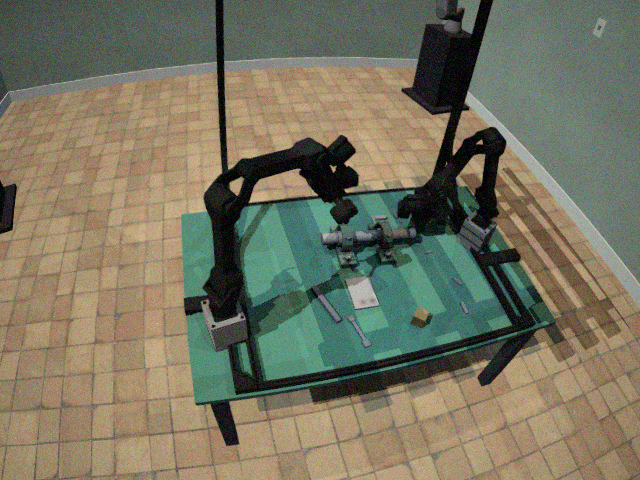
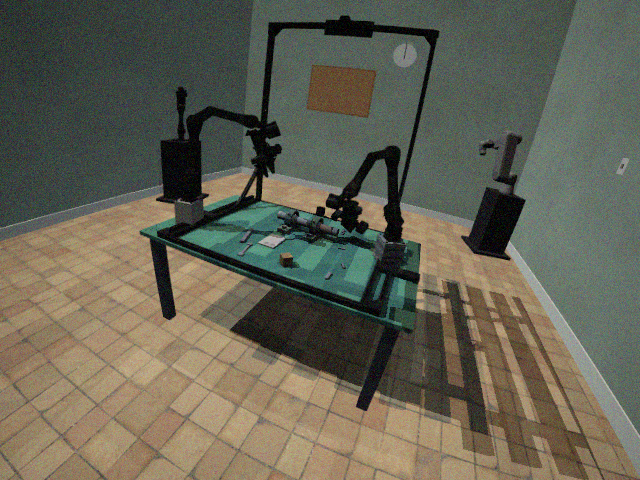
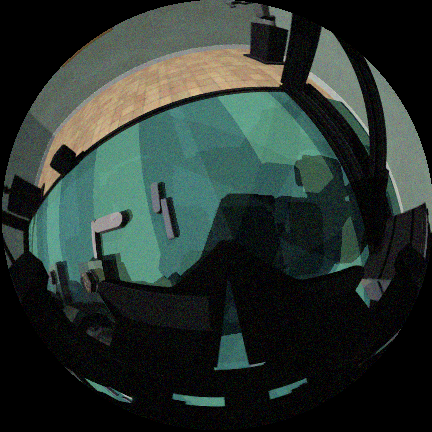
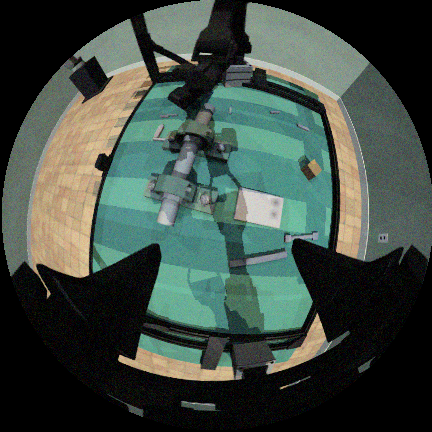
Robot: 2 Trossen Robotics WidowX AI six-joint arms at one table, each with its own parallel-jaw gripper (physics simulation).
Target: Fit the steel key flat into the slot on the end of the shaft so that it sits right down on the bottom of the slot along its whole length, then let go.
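Frame: origin at the left arm's base, x back, y left, z down, level; centimetres.
Where they show: left gripper, fingertip midpoint: (image 1: 415, 219) (image 2: 350, 232) (image 3: 226, 246); right gripper, fingertip midpoint: (image 2: 270, 175) (image 4: 228, 249); left arm's base, link origin: (image 1: 481, 221) (image 2: 391, 238) (image 4: 234, 61); right arm's base, link origin: (image 1: 222, 310) (image 2: 188, 199) (image 4: 254, 372).
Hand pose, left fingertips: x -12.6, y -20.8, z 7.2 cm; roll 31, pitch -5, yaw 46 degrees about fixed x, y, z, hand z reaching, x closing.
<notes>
Things, the pixels of their top centre, and the offset from my left fingertips.
- steel shaft, top centre: (image 4: 185, 149) (image 1: 370, 231) (image 2: 307, 218) dx -21.9, dy -4.3, dz -3.8 cm
- white plate, top centre: (image 4: 259, 207) (image 1: 362, 292) (image 2: 272, 240) dx -38.7, dy +8.7, dz +3.0 cm
- long grey bar, top centre: (image 4: 259, 259) (image 1: 326, 302) dx -50.7, dy +4.5, dz +2.6 cm
- small wrench-like piece, top centre: (image 4: 302, 236) (image 1: 359, 330) dx -50.0, dy +18.2, dz +2.9 cm
- wooden cube, top centre: (image 4: 314, 167) (image 1: 421, 313) (image 2: 286, 255) dx -33.1, dy +28.2, dz -0.4 cm
The steel shaft (image 1: 366, 235) (image 2: 309, 223) (image 4: 183, 163) lies level in two green bearing blocks at mid-table. My left gripper (image 1: 408, 206) (image 2: 341, 209) (image 3: 226, 246) is shut and empty. It sits low over the mat, just behind the shaft's end nearest its arm. My right gripper (image 1: 344, 211) (image 2: 264, 164) (image 4: 228, 249) is open and empty, hanging high above the shaft's other end. Two short grey steel bars (image 3: 163, 207) (image 4: 160, 128) lie on the mat behind the shaft. Three more small bars (image 1: 429, 251) (image 1: 457, 281) (image 1: 464, 307) lie in front of it. I cannot tell which one is the key.
A white plate (image 1: 362, 292) (image 4: 257, 207), a long grey bar (image 1: 327, 304) (image 4: 257, 257), a small wrench-like piece (image 1: 359, 330) (image 4: 301, 236) and a wooden cube (image 1: 421, 317) (image 2: 287, 259) lie in front of the shaft. A black frame (image 1: 385, 364) rims the table.
</notes>
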